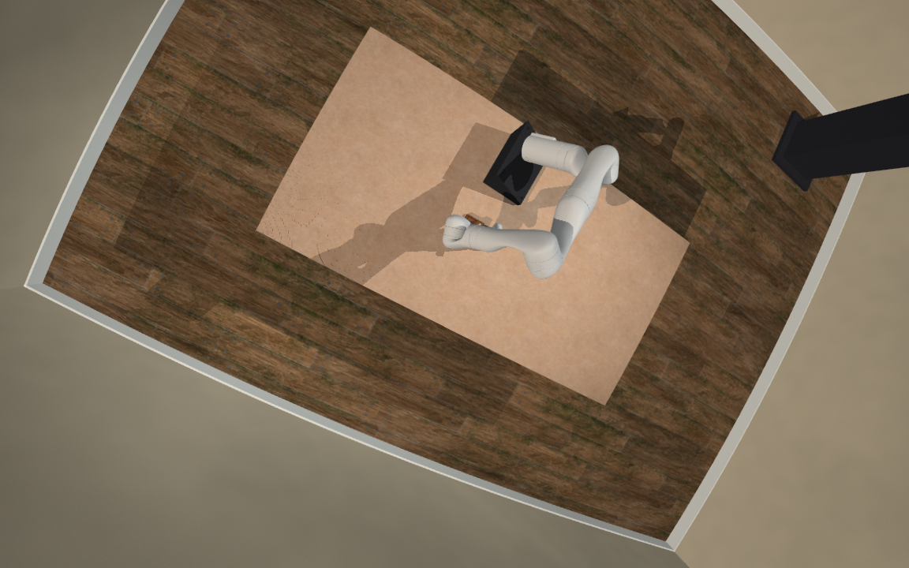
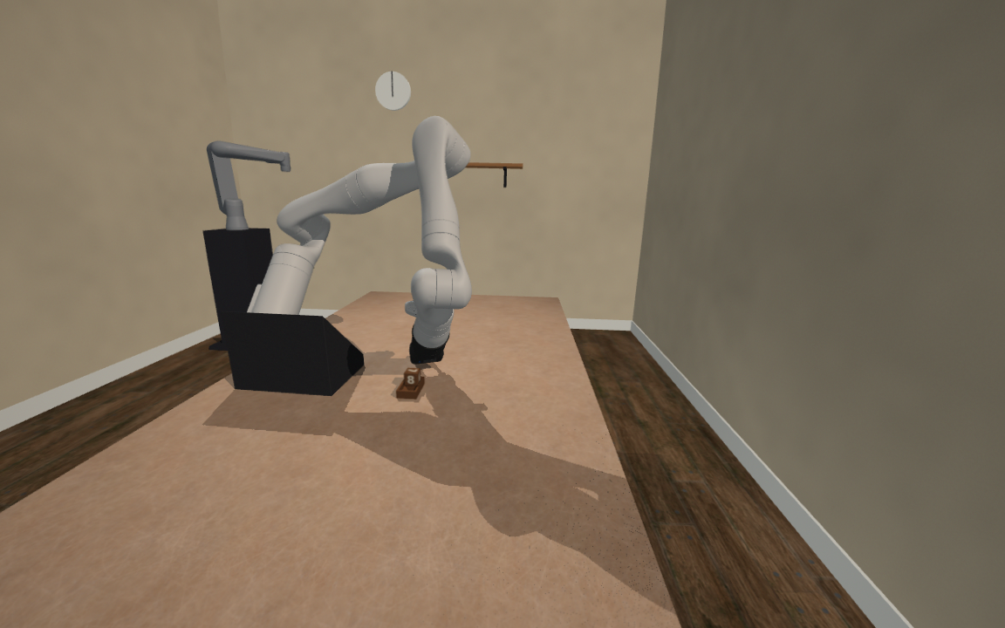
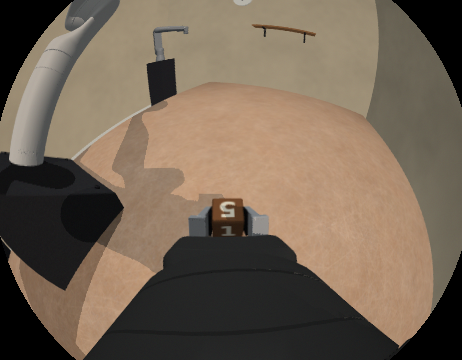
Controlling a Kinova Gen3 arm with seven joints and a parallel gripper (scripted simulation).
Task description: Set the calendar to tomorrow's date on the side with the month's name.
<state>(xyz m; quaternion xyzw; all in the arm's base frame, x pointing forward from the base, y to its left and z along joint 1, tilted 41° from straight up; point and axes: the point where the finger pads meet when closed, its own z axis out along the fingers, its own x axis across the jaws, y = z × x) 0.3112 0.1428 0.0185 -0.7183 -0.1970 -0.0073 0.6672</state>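
Right now my hand is 10 mm to the right of the brown cube and 10 mm above it. From my hand the other things lie so: dark wooden tray: 10 mm ahead, 150 mm to the right, 20 mm below.
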